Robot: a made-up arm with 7 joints.
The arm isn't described. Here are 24 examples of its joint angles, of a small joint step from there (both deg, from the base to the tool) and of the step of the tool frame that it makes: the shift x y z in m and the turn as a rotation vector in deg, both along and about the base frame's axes.
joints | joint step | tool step
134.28 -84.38 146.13 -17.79 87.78 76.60 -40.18 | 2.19 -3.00 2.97 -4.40 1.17 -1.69 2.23 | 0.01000 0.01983 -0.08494 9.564 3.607 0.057
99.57 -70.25 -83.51 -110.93 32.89 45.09 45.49 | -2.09 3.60 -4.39 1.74 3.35 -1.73 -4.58 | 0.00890 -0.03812 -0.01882 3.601 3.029 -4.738
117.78 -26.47 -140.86 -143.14 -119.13 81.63 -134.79 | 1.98 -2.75 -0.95 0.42 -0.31 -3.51 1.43 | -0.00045 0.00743 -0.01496 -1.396 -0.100 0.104
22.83 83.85 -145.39 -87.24 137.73 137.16 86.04 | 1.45 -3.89 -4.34 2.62 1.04 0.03 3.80 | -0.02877 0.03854 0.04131 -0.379 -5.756 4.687
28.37 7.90 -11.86 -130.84 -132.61 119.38 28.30 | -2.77 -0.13 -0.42 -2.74 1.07 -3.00 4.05 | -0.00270 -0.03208 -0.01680 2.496 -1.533 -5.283
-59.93 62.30 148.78 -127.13 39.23 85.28 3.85 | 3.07 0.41 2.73 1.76 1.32 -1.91 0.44 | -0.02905 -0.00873 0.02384 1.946 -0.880 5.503
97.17 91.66 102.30 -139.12 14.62 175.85 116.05 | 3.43 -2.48 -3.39 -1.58 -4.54 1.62 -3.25 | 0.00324 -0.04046 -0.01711 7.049 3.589 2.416
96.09 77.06 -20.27 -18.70 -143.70 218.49 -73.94 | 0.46 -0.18 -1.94 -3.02 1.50 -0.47 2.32 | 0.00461 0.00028 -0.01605 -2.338 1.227 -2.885
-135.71 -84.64 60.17 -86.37 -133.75 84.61 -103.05 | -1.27 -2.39 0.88 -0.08 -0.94 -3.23 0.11 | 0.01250 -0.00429 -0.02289 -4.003 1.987 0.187
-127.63 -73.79 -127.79 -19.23 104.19 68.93 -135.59 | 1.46 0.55 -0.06 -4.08 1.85 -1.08 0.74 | -0.04434 0.02591 -0.01430 -0.983 1.587 5.699
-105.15 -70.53 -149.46 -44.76 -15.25 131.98 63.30 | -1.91 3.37 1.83 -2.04 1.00 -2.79 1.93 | 0.00971 -0.00369 0.03318 -1.372 2.356 -1.576
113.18 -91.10 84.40 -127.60 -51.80 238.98 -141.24 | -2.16 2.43 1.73 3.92 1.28 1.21 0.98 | -0.00942 -0.01432 -0.00023 -3.359 -3.396 2.042
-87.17 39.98 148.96 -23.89 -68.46 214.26 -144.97 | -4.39 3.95 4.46 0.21 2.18 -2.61 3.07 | -0.04196 -0.04824 -0.02684 3.620 -2.230 4.460
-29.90 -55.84 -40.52 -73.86 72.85 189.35 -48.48 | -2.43 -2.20 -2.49 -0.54 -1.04 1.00 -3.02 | -0.03305 0.02433 -0.02647 2.697 -0.791 -6.787
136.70 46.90 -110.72 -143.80 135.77 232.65 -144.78 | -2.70 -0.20 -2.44 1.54 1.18 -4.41 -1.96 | 0.01392 -0.02103 0.01169 3.504 -0.862 0.755
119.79 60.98 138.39 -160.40 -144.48 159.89 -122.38 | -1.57 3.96 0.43 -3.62 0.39 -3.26 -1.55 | 0.00735 0.01123 -0.00935 -1.655 0.356 -2.200
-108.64 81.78 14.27 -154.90 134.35 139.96 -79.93 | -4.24 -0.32 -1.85 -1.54 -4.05 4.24 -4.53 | -0.01390 0.00502 0.01032 -0.489 -1.771 4.152
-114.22 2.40 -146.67 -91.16 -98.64 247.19 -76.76 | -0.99 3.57 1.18 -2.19 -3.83 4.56 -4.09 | -0.00465 -0.02192 0.00340 4.585 -6.787 5.288
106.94 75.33 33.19 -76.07 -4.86 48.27 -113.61 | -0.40 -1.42 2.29 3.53 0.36 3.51 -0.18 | -0.02084 0.03448 0.04254 5.614 5.708 -3.741
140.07 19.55 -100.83 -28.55 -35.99 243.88 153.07 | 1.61 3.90 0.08 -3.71 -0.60 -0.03 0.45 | -0.02225 0.03919 -0.02012 -5.131 -0.487 0.043
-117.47 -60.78 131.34 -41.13 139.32 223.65 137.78 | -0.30 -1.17 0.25 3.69 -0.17 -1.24 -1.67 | -0.00488 0.01279 0.00437 -1.074 -1.561 3.631
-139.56 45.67 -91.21 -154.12 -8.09 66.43 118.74 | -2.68 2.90 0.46 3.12 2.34 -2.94 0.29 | -0.00471 0.01511 0.01275 2.677 -0.954 -3.722
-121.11 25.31 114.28 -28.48 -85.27 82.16 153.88 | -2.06 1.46 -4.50 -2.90 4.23 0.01 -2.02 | 0.00067 -0.03677 -0.02006 3.917 3.394 -0.157
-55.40 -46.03 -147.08 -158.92 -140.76 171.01 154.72 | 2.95 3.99 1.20 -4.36 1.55 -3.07 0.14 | 0.02474 -0.01758 0.00992 3.811 -0.053 3.728
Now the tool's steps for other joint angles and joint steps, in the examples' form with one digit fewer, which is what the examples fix.
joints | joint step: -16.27 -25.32 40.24 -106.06 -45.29 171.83 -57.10 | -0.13 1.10 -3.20 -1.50 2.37 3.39 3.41
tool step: 0.0230 -0.0334 -0.0021 7.09 2.07 -0.42
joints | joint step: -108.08 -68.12 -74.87 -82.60 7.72 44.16 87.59 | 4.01 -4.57 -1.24 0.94 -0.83 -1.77 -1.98
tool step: -0.0247 0.0017 -0.0380 -4.56 1.46 4.82
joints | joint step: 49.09 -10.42 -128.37 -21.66 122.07 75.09 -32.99 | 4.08 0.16 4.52 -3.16 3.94 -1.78 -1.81
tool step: 0.0414 -0.0196 -0.0054 -0.08 -2.19 12.69
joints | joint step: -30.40 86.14 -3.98 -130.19 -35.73 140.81 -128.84 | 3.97 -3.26 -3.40 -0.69 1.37 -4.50 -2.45
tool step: 0.0043 -0.0305 0.0096 -2.58 3.83 4.22
